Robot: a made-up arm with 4 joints.
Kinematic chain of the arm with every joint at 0, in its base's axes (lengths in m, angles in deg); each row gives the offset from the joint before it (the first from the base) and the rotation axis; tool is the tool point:
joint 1: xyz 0 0 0.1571 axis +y
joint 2: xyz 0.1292 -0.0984 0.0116 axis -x
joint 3: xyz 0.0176 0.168 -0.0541 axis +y
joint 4: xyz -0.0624 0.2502 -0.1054 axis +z
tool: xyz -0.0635 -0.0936 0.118
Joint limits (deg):
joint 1: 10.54..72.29
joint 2: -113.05..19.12
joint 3: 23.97..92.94
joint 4: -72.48..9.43
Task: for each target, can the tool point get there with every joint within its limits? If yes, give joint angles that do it. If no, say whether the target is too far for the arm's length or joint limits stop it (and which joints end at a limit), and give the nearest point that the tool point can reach.
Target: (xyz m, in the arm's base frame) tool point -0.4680 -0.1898 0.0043
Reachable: no: joint limits stop it (at a limit: joint 1, joint 2, joint 3, joint 4) | nearest point -0.0699 0.2003 0.0805 | short by 0.563 m
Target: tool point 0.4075 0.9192 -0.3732
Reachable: no: too far | nearest point 0.1539 0.3567 0.0297 | short by 0.737 m
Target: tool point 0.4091 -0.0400 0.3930
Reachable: yes | joints 44.30 -66.88 79.74 -62.02
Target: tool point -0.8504 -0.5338 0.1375
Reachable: no: too far | nearest point 0.0626 -0.2692 0.4991 | short by 1.017 m
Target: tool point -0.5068 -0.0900 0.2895
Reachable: no: joint limits stop it (at a limit: joint 1, joint 2, joint 3) | nearest point -0.0713 0.2110 0.0954 | short by 0.564 m
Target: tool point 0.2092 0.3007 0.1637
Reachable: yes | joints 47.88 -3.82 82.16 -50.73
